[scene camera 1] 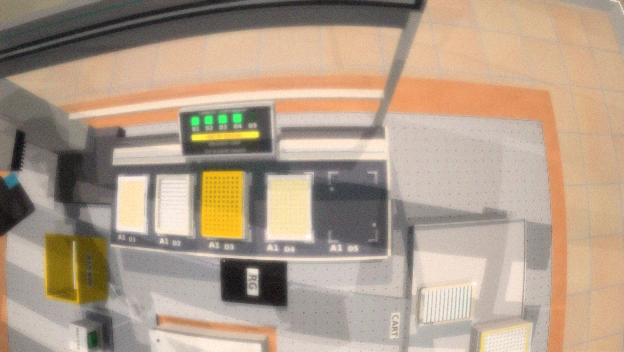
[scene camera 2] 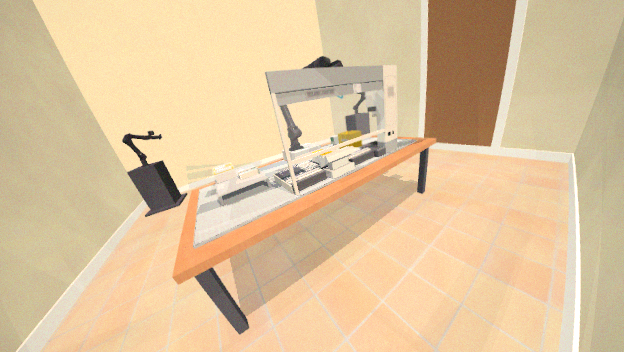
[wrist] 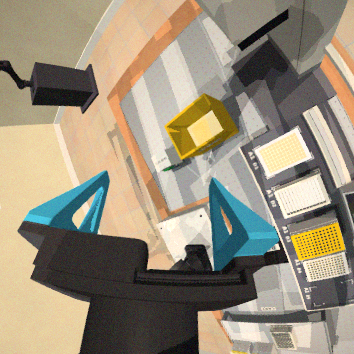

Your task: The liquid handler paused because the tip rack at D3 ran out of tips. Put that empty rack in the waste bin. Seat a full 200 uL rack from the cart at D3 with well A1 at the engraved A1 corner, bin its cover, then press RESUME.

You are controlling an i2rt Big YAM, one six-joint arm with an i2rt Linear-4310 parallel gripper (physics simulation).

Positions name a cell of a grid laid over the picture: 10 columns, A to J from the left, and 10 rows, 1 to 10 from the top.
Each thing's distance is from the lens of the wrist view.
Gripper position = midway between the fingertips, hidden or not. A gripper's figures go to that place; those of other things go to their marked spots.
my gripper (wrist: E6): 15 cm
yellow waste bin (wrist: E4): 56 cm
cart tray (wrist: I10): 87 cm
The marked spots on the yellow waste bin and the cart tray are 91 cm apart.
